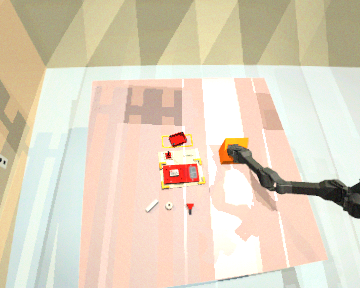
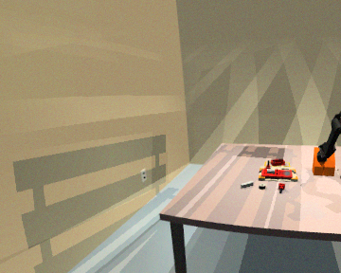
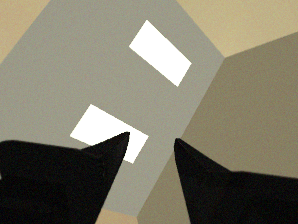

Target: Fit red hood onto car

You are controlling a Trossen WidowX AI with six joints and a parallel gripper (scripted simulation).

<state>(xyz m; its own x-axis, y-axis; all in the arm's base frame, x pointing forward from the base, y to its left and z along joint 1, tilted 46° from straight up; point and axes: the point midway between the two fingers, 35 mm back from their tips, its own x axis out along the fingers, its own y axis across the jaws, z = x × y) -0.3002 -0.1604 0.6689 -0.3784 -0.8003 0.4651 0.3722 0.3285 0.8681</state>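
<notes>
The red hood lies 72 cm below my gripper tip, 59 cm ahead of it and 50 cm to the right of it. The rest, counted from my gripper tip: wheel: 73 cm below, 68 cm ahead, 10 cm to the right; jig: 72 cm below, 59 cm ahead, 30 cm to the right; grey engine block: 71 cm below, 63 cm ahead, 27 cm to the right.
</notes>
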